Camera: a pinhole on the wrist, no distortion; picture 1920 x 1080 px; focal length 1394.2 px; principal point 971.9 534.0 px. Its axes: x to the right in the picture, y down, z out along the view. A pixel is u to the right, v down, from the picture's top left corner.
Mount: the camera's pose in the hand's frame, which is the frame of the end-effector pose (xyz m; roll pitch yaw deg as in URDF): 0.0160 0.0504 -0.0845 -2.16 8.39 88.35
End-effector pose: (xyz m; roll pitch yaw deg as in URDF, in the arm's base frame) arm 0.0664 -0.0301 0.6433 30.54 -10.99 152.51
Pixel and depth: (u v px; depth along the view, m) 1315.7 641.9 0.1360
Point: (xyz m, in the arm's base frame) 0.0494 -0.0964 0.7332
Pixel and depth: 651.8 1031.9 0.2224
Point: 0.1718 -0.0382 0.7649
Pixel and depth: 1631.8 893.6 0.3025
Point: 0.1239 -0.1820 0.9104
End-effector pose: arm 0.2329 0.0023 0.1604 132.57 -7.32 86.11
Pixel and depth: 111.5 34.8 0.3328
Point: 0.3761 0.1440 -0.0896
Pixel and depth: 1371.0 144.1 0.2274
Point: 0.4346 0.0596 0.1876
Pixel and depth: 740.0 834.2 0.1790
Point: 0.3337 -0.0300 0.1278
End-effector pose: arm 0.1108 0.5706 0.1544 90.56 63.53 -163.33
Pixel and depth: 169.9 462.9 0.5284
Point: 0.1182 1.0754 0.0603
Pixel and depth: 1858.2 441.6 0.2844
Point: -0.1825 0.6640 0.2470
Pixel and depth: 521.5 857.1 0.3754
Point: 0.0747 0.8739 0.2254
